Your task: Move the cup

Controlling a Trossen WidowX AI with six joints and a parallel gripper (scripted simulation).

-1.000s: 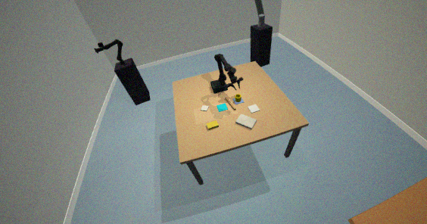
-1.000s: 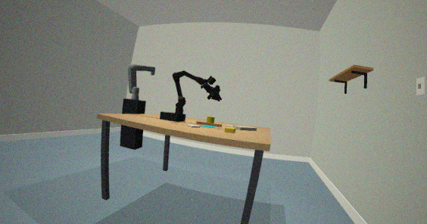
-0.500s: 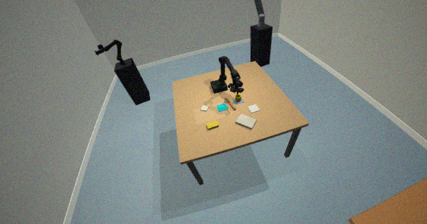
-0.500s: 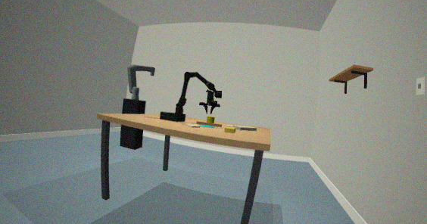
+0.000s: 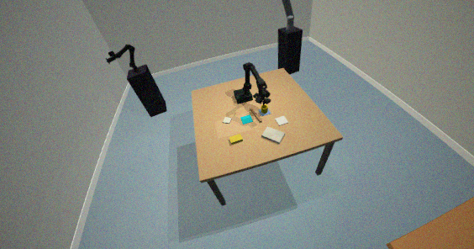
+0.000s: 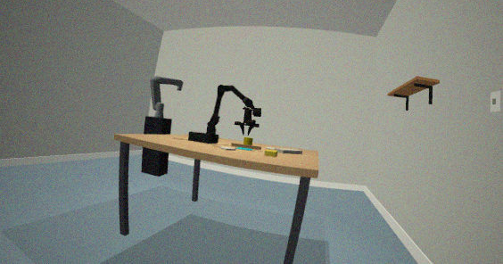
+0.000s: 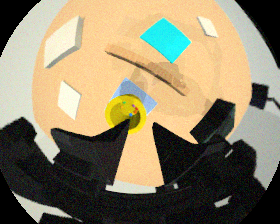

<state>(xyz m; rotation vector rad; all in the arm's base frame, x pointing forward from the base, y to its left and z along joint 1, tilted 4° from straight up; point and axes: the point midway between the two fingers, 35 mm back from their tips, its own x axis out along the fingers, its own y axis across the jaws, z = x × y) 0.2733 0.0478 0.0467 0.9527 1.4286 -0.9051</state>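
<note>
Now: the yellow cup 20 mm ahead of my gripper tip, 10 mm to the left of it and 50 mm below it. Also, from my gripper tip: white slab 350 mm ahead, 70 mm to the right, 80 mm below; thin brown stick 30 mm ahead, 90 mm to the right, 90 mm below; cyan pad 30 mm ahead, 200 mm to the right, 100 mm below.
</note>
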